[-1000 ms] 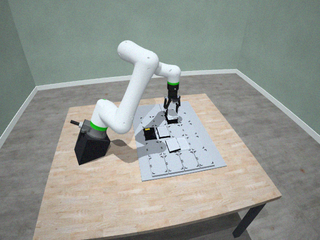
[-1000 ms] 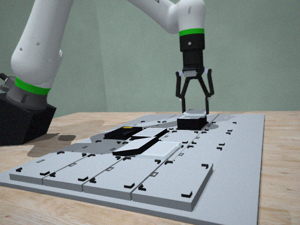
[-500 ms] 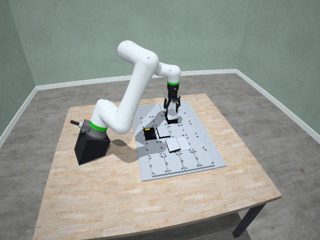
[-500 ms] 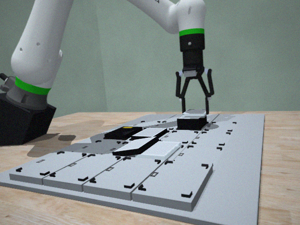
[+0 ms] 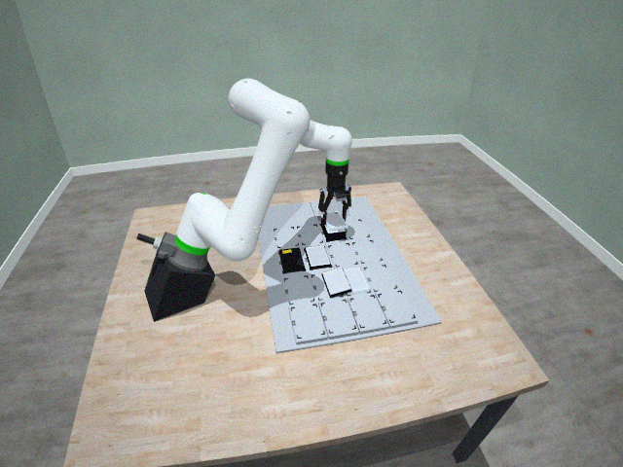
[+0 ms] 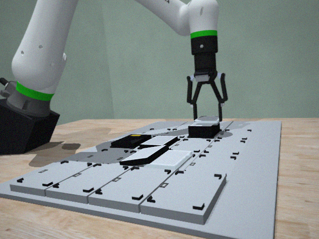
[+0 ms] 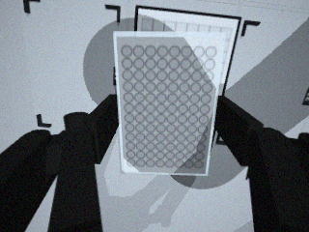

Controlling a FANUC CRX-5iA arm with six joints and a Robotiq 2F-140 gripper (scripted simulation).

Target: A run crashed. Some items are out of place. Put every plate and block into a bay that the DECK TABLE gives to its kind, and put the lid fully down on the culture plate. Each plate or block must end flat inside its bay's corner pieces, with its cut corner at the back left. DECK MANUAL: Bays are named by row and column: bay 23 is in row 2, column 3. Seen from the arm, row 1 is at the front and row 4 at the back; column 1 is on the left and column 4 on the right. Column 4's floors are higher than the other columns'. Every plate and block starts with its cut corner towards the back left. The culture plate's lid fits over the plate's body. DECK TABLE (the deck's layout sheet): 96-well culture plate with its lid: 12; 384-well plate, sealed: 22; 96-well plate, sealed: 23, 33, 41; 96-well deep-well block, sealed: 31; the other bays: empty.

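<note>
Now: the black deep-well block 5 cm below my hand, 2 cm to the right of it and 1 cm behind it. Also, from my hand: flat white plate: 34 cm to the right, 6 cm below, 4 cm ahead; then black culture plate lid: 21 cm to the right, 19 cm behind, 6 cm below.
</note>
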